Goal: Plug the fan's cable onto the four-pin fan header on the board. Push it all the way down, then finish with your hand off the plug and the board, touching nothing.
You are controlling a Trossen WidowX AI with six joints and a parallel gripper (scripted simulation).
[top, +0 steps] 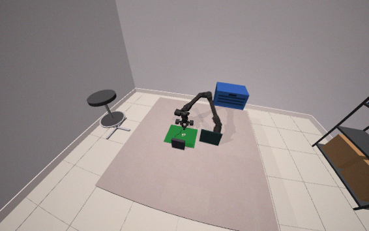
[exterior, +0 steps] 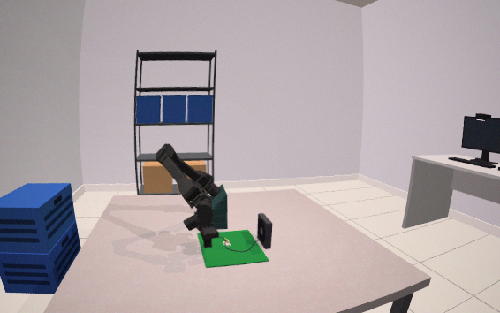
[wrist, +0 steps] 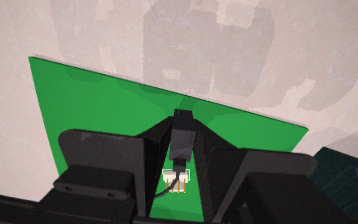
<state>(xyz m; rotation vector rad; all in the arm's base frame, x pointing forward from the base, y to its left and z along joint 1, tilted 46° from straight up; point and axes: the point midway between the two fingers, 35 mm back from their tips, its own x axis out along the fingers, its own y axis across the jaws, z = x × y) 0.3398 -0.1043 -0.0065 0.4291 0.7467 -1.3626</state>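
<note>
Right now the white fan header is 2 cm behind my gripper tip, 9 cm to the left of it and 2 cm below it. The rest, counted from my gripper tip: dark fan plug: 1 cm to the left, 1 cm above; then green board: 10 cm to the left, 3 cm below; then black fan: 3 cm behind, 24 cm to the left, 4 cm above.
</note>
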